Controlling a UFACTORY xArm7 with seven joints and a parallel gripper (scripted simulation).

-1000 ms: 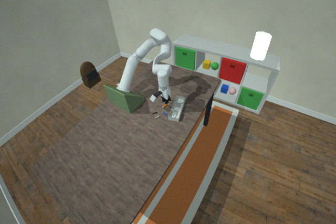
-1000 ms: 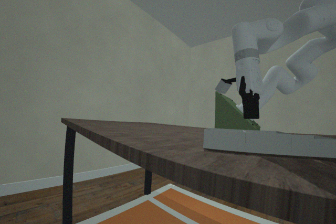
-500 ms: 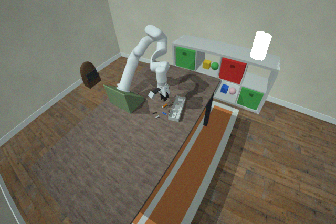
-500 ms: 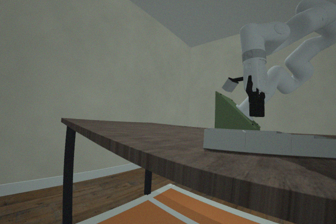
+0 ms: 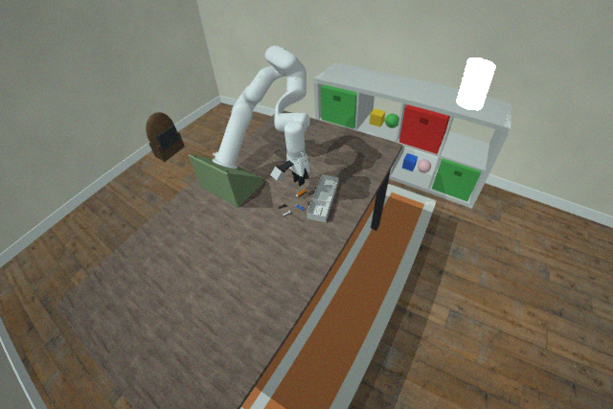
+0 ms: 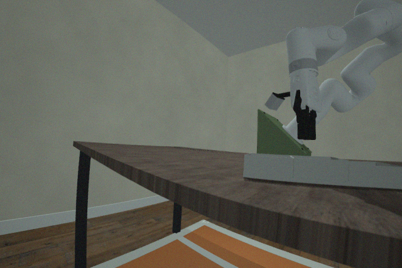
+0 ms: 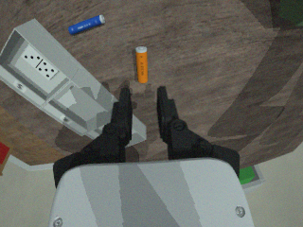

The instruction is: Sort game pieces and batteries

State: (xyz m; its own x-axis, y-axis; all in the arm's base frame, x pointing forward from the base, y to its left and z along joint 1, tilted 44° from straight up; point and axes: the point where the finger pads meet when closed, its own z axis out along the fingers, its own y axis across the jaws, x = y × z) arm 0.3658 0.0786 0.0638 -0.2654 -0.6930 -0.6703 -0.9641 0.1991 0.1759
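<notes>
Now: the orange battery 9 cm below my hand. Round my hand: blue battery (9 cm below, 7 cm to the right, 5 cm ahead); then white bin (11 cm ahead, 8 cm below, 2 cm to the left); then black bolt (10 cm to the right, 9 cm below, 3 cm behind).
</notes>
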